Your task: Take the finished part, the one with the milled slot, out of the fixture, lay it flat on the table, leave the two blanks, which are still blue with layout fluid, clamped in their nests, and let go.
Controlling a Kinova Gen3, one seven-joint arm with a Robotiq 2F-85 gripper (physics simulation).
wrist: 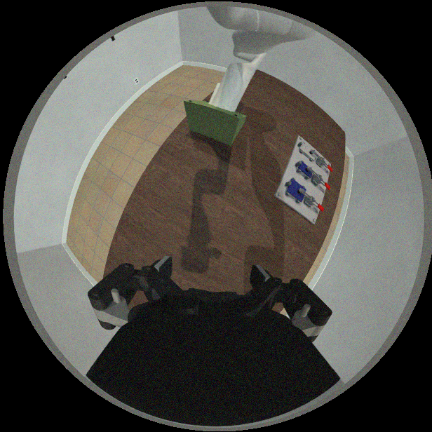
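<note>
The fixture (286, 188) is a pale plate on the table at the right of the wrist view, with three nests in a row. Two blue blanks (303, 169) (296, 191) sit in the middle nest and the nest nearest the gripper. The finished part (306, 151) appears as a small light grey piece in the far nest; its slot is too small to make out. A grey toggle clamp with a red handle stands at each nest. My gripper (211, 270) is open with nothing between its fingers, high above the table and well to the left of the fixture.
A green upright block (214, 123) stands on the brown wooden table (170, 200) near the arm's base (233, 85). The arm's shadow falls across the table. Tiled floor (115, 150) shows beyond the table's left edge, and grey walls surround it.
</note>
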